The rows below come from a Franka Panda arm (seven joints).
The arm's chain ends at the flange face. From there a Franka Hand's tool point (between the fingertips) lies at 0.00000 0.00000 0.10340 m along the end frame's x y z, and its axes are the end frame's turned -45 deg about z.
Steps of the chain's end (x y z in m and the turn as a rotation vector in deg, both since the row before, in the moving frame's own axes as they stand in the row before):
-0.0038 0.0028 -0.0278 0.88 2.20 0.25
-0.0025 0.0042 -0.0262 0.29 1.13 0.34
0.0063 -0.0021 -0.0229 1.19 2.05 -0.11
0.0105 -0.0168 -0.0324 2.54 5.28 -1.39
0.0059 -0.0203 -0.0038 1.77 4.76 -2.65
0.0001 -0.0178 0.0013 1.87 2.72 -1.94
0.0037 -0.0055 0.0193 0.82 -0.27 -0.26
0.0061 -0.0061 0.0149 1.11 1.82 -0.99
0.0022 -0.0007 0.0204 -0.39 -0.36 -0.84
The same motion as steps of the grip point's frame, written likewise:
-0.0007 0.0010 -0.0279 -0.93 2.18 0.25
-0.0029 0.0023 -0.0262 -0.59 1.00 0.34
0.0101 0.0041 -0.0230 -0.61 2.29 -0.11
0.0293 -0.0011 -0.0329 -1.94 5.53 -1.39
0.0269 -0.0066 -0.0042 -2.11 4.62 -2.65
0.0185 -0.0115 0.0011 -0.60 3.25 -1.94
0.0072 -0.0027 0.0193 0.77 0.39 -0.26
0.0124 0.0009 0.0148 -0.50 2.07 -0.99
0.0011 0.0011 0.0204 -0.02 -0.53 -0.84

